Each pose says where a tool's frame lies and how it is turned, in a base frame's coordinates. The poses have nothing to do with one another.
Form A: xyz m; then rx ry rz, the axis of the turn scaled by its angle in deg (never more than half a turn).
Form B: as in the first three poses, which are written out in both.
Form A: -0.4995, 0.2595, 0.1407, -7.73, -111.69, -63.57
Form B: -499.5, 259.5, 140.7, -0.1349, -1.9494, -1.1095
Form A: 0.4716, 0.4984, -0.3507, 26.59, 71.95, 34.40
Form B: 471.6, 498.4, -350.7, 0.4641, 1.2558, 0.6004
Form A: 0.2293, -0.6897, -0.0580, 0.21, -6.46, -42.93
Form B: 229.3, -689.7, -58.0, 0.0037, -0.1127, -0.7493
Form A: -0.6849, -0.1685, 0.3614, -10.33, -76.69, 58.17
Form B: -684.9, -168.5, 361.4, -0.1803, -1.3385, 1.0153
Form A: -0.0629, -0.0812, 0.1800, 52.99, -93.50, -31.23
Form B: -62.9, -81.2, 180.0, 0.9248, -1.6319, -0.5451
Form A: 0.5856, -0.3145, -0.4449, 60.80, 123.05, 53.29
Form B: 585.6, -314.5, -444.9, 1.0612, 2.1476, 0.9301
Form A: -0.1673, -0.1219, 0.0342, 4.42, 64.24, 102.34
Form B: -167.3, -121.9, 34.2, 0.0771, 1.1212, 1.7862
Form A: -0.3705, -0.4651, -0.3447, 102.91, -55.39, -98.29
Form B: -370.5, -465.1, -344.7, 1.7961, -0.9667, -1.7155
